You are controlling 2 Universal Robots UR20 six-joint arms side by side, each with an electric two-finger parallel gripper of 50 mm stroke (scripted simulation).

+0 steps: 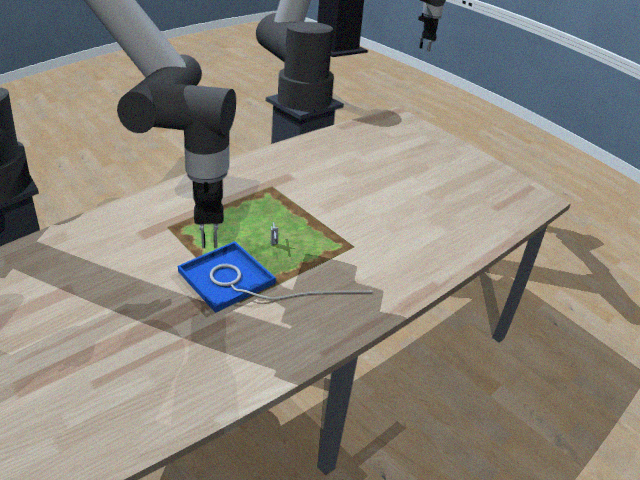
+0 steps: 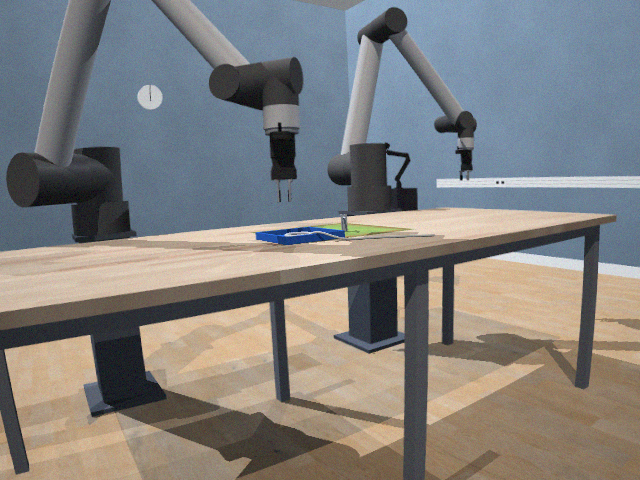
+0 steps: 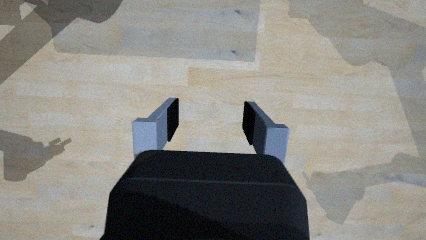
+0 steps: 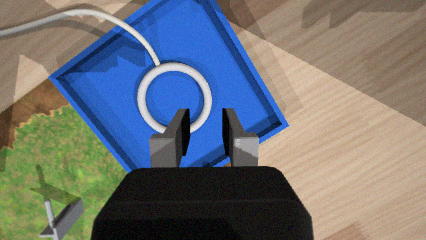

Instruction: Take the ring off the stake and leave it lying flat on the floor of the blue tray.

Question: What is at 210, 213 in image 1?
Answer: The right gripper.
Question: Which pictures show the right gripper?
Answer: Image 1, image 2 and image 4 only.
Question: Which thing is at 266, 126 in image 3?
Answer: The left gripper.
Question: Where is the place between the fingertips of the right gripper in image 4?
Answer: At 206, 122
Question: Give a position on a grey ring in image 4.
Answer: At 170, 66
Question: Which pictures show the blue tray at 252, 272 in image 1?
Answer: Image 1, image 2 and image 4 only.
